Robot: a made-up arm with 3 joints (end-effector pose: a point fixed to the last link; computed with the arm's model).
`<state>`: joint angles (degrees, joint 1 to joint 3).
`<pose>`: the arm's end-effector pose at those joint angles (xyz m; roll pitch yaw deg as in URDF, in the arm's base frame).
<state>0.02 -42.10 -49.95</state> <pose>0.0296 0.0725 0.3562 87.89 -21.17 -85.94</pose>
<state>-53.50 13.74 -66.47</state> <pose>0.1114 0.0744 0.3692 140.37 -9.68 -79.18</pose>
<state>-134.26 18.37 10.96</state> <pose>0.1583 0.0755 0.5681 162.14 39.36 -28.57</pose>
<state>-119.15 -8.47 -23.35</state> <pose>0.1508 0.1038 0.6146 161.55 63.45 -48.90</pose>
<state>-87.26 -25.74 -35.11</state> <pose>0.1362 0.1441 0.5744 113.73 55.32 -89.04</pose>
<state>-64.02 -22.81 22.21</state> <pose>0.0902 0.1041 0.5191 90.49 61.07 -46.99</pose>
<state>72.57 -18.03 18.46</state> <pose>-0.0006 -0.1529 0.4810 -25.81 -16.15 -27.01</pose>
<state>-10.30 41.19 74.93</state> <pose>0.1103 -0.0793 0.4360 -21.10 27.44 -35.43</pose>
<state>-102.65 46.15 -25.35</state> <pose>0.1826 0.0721 0.4235 144.77 -0.72 -64.49</pose>
